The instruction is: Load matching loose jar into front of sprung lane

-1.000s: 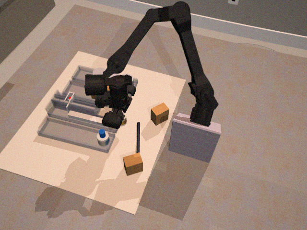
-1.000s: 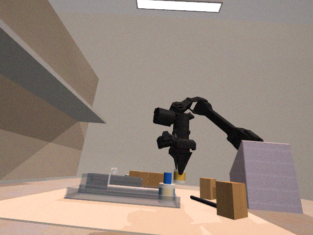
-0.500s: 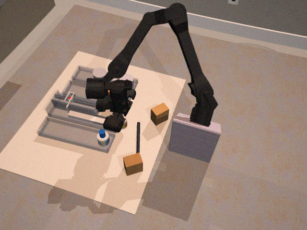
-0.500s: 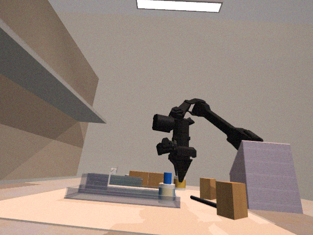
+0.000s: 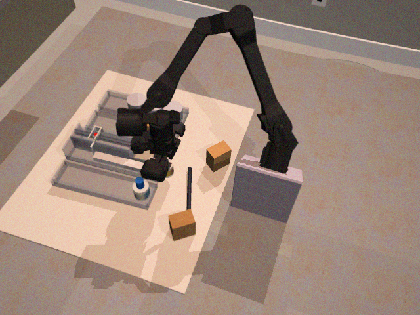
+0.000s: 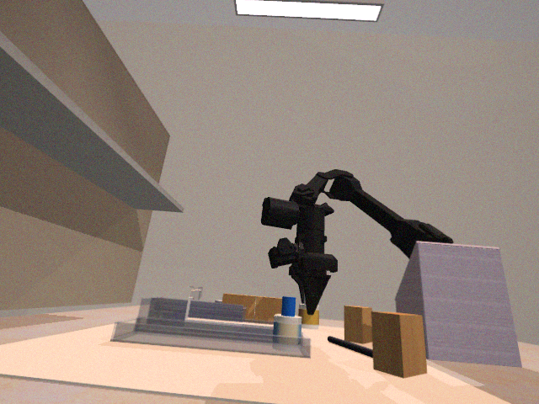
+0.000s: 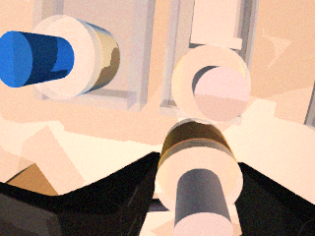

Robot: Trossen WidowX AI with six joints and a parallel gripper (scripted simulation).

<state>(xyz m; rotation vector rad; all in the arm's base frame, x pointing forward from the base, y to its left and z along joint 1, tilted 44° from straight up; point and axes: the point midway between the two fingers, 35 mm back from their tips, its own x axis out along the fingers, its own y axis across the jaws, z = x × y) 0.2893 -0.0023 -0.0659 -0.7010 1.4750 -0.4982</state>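
Right now my gripper tip is 40 mm short of the blue-lidded jar, 80 mm to the right of it and 10 mm above it. Round my gripper tip: black rod: 80 mm behind, 10 mm to the left, 50 mm below.
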